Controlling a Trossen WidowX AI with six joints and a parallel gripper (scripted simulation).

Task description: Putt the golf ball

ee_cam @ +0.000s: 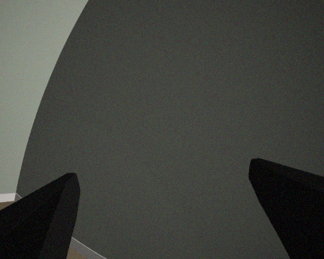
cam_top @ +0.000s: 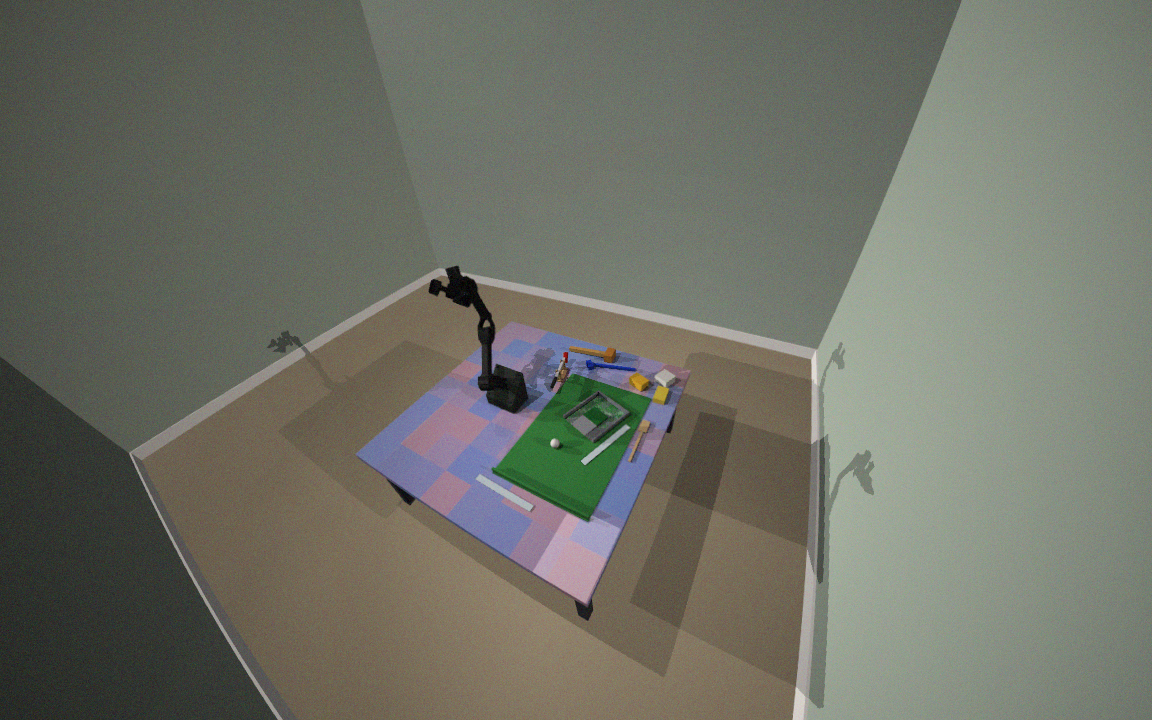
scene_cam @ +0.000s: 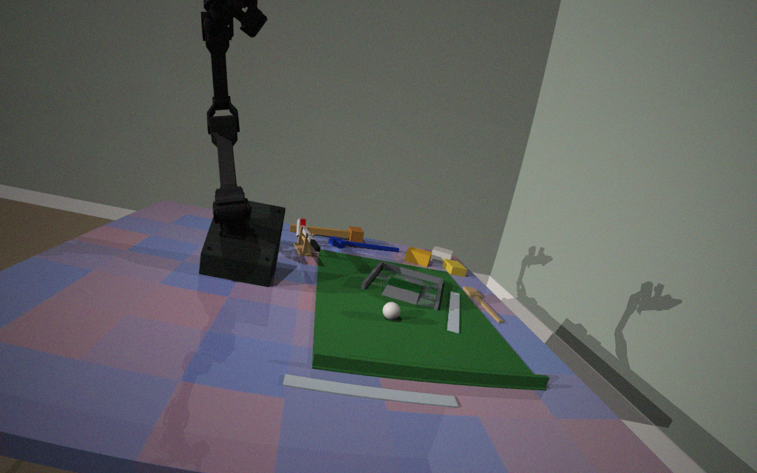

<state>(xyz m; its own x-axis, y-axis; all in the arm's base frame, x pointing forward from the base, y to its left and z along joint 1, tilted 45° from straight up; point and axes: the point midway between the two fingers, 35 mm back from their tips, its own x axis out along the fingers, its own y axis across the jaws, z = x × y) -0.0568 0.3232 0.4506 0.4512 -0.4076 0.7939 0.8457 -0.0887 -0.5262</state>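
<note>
Right now my gripper tip is 26 cm short of the wooden stand, 41 cm to the right of it and 64 cm above it. From my gripper tip the other things lie so: white golf ball: 48 cm ahead, 4 cm to the right, 65 cm below; then green mat: 54 cm ahead, 8 cm to the left, 67 cm below; then blue tool: 48 cm ahead, 58 cm to the left, 66 cm below.
</note>
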